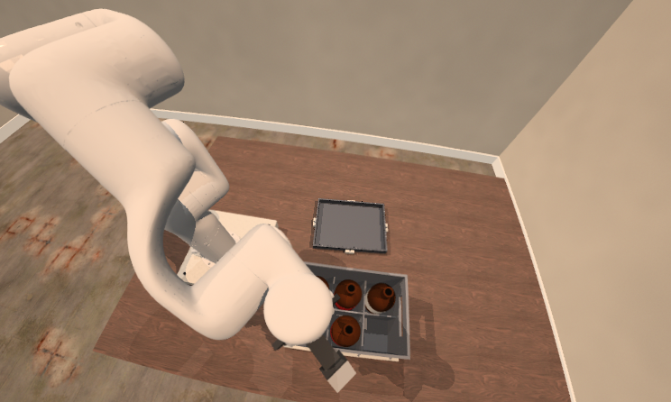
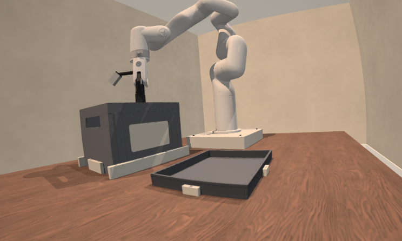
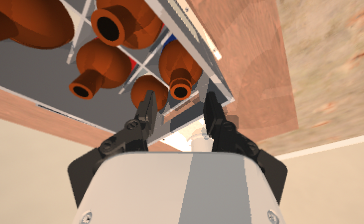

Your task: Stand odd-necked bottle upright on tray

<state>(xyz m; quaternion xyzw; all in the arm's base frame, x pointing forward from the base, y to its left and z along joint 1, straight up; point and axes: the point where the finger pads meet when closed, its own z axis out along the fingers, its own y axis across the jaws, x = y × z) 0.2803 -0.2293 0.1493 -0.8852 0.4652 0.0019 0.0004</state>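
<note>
Now: hand 100 mm short of the dark grey crate, 30 mm to the right of it and 110 mm above it. From my hand the other things lie so: dark tray: 140 mm ahead, 320 mm to the left, 180 mm below; brown bottle: 100 mm ahead, 70 mm to the left, 110 mm below.
</note>
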